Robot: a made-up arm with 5 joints.
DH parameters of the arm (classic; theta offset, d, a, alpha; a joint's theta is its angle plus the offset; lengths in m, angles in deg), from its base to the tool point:
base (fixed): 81.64 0 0.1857 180
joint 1: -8.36 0.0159 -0.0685 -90
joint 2: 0 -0.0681 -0.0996 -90
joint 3: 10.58 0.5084 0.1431 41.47
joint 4: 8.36 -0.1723 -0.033 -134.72
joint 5: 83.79 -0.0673 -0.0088 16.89
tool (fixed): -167.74 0.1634 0 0
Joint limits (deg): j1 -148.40..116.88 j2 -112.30..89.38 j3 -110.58..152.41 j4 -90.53..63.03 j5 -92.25..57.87
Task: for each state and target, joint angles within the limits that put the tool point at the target. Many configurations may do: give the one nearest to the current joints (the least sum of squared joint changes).
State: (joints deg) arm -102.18 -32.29 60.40 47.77 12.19
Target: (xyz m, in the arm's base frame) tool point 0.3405 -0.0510 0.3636
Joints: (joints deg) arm -89.36 -1.29 62.18 34.16 11.50
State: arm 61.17 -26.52 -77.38 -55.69 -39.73
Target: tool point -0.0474 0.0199 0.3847
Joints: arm 76.65 17.99 -100.29 -60.06 -38.76
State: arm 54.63 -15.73 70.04 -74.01 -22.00
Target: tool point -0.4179 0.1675 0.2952
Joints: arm 42.81 8.52 67.61 -90.53 -9.61
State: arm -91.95 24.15 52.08 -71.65 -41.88
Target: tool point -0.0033 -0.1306 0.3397
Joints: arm -80.24 -4.40 21.29 -90.53 -28.77
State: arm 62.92 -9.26 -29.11 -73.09 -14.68
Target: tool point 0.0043 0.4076 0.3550
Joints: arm 63.14 -1.74 -18.39 -65.12 -20.45
